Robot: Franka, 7 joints.
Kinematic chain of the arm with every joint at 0, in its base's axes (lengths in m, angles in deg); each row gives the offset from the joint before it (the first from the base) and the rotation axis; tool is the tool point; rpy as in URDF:
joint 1: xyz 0 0 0.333 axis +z
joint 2: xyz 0 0 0 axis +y
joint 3: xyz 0 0 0.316 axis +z
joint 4: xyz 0.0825 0 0 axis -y
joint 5: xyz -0.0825 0 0.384 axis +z
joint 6: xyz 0 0 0 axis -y
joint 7: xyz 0.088 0 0 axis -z
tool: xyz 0 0 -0.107 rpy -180 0 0
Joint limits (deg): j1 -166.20..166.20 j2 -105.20..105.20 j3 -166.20..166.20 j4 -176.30..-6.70 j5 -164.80..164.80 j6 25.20..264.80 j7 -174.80..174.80
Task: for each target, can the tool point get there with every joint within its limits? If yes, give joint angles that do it. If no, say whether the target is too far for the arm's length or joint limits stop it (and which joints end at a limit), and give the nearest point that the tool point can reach.
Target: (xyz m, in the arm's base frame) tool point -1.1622 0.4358 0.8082
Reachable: no: too far | nearest point -0.7502 0.2813 0.6397 | short by 0.471 m
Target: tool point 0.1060 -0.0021 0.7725
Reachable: yes | joints -75.89 -75.22 0.46 -148.70 -45.55 232.51 -102.49
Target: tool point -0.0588 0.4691 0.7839
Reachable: yes | joints 24.76 -39.15 53.66 -104.74 96.91 162.64 1.36
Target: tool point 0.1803 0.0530 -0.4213
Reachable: no: joint limits stop it (at a limit: joint 2) | nearest point 0.1907 0.0561 -0.3540 | short by 0.068 m
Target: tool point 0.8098 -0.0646 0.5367
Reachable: yes | joints 12.37 76.19 -112.05 -27.32 101.36 105.84 139.14
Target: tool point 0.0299 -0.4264 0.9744
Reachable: yes | joints 127.13 -73.99 20.44 -80.06 -46.67 162.71 -104.17
